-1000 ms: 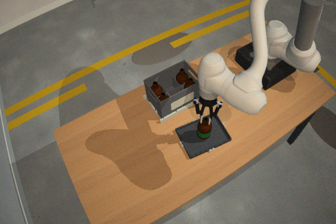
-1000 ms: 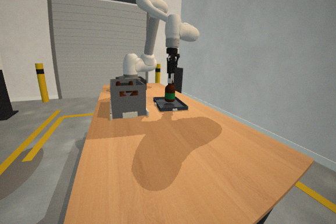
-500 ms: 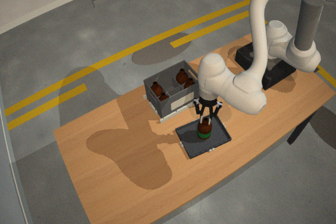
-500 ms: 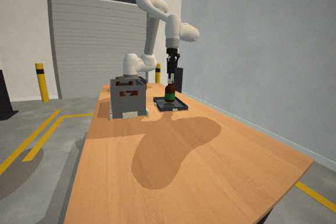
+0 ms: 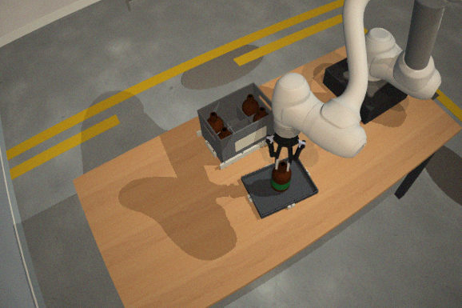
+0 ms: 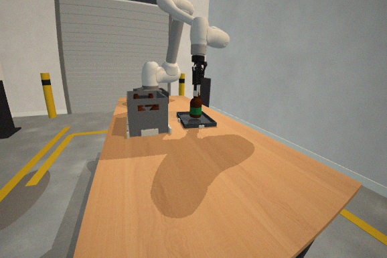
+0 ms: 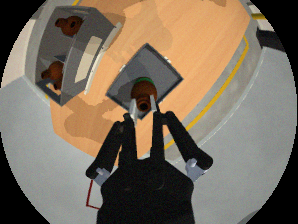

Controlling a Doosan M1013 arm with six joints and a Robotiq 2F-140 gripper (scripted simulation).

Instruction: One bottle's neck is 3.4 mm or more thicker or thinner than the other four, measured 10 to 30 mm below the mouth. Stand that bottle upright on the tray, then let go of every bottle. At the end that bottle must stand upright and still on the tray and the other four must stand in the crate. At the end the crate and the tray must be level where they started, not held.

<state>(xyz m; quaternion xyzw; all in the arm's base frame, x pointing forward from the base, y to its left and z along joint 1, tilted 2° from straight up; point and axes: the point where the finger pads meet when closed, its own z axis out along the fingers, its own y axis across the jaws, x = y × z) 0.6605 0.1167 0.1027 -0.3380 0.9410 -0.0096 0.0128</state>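
The glass bottle lies 9 cm below my hand. The rest, counted from my hand: dark tray 18 cm below; then grey crate 30 cm to the right, 11 cm below, 3 cm behind.
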